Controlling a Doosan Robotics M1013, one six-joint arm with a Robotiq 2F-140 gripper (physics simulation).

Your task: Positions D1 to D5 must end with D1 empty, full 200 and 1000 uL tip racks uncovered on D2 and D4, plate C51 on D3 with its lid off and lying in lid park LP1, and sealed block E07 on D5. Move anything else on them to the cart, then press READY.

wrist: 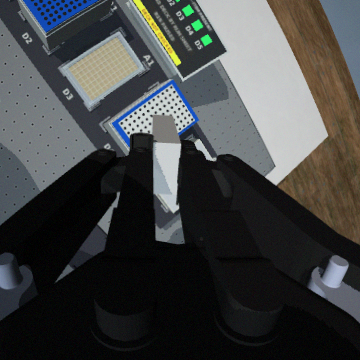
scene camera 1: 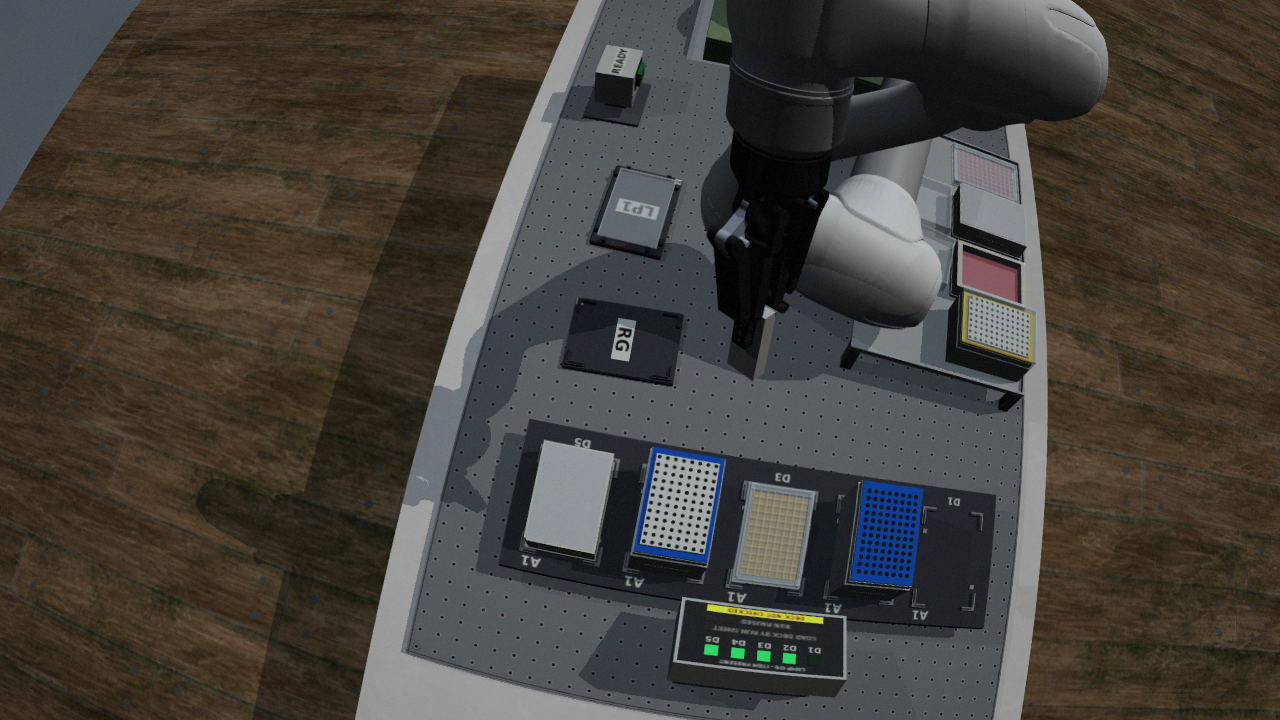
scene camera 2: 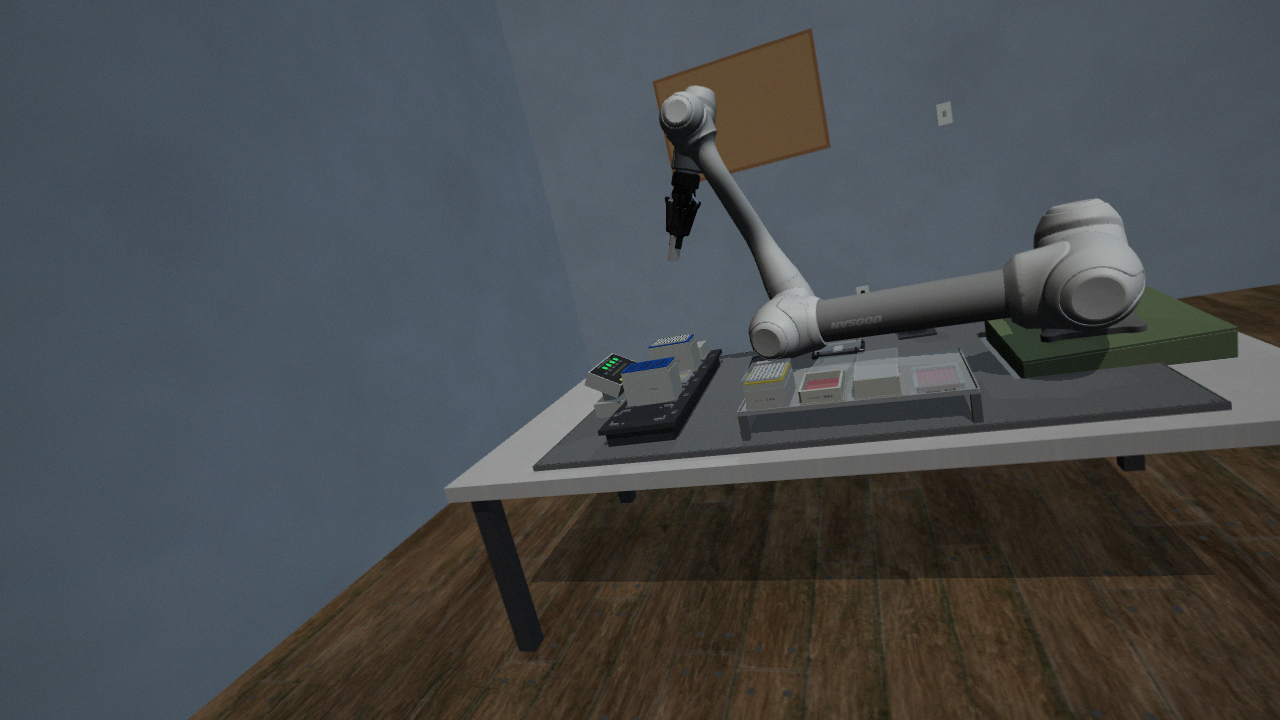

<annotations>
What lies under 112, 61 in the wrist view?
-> A tan tip box.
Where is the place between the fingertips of my gripper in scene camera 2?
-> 672, 260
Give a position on a cart tray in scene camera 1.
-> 925, 343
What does my gripper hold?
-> Nothing.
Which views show my gripper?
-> The wrist view, scene camera 1 and scene camera 2: all of them.
</annotations>
